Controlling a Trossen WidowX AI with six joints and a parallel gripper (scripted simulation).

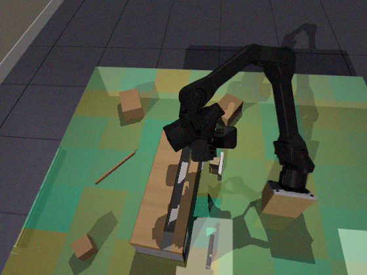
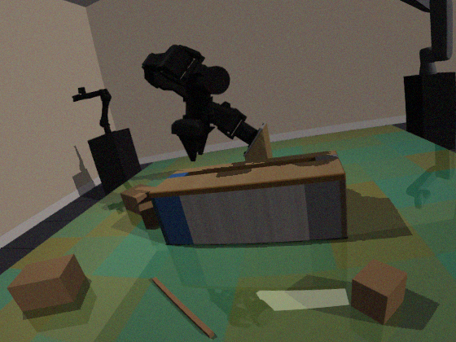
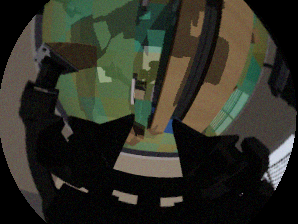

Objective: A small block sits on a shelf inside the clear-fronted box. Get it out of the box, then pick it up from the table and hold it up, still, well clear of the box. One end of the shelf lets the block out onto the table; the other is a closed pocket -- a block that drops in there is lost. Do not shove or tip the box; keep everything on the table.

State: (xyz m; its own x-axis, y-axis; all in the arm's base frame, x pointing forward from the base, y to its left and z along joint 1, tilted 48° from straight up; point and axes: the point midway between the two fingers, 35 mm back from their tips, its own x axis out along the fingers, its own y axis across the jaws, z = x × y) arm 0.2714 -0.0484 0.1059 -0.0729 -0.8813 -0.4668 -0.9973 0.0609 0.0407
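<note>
My gripper tip is 50 mm past the block, 10 mm to the left of it and 140 mm above it. From my gripper tip the other things lie so: thin brown stick (320 mm ahead, 20 mm to the left, 150 mm below); wooden box (50 mm ahead, 120 mm to the left, 90 mm below).
</note>
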